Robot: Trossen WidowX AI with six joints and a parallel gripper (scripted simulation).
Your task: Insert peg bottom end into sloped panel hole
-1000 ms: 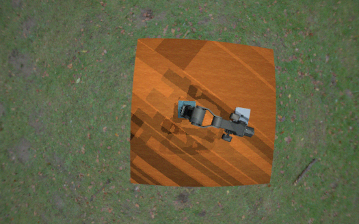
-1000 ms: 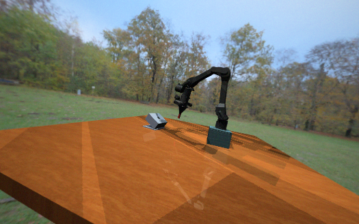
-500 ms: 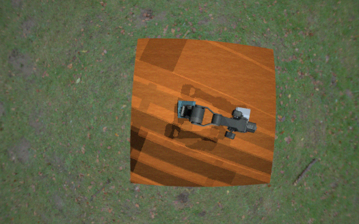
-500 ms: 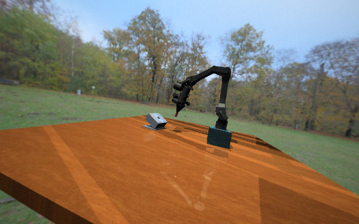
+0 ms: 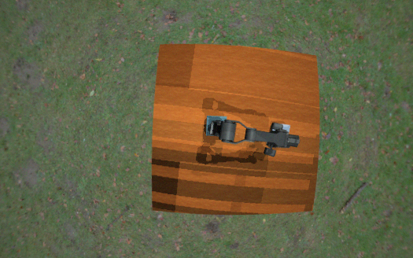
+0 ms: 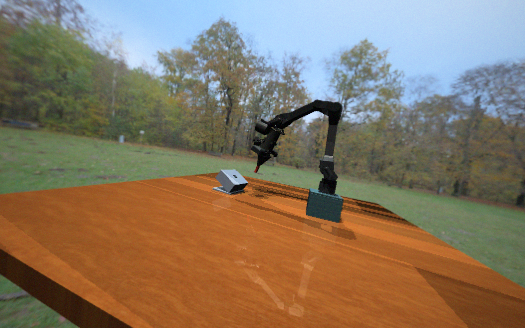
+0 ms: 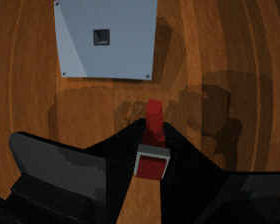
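My gripper tip is now 11 cm short of the grey sloped panel, 6 cm to the right of it and 10 cm above it. The rest, counted from my gripper tip: red peg 1 cm behind, 2 cm above.
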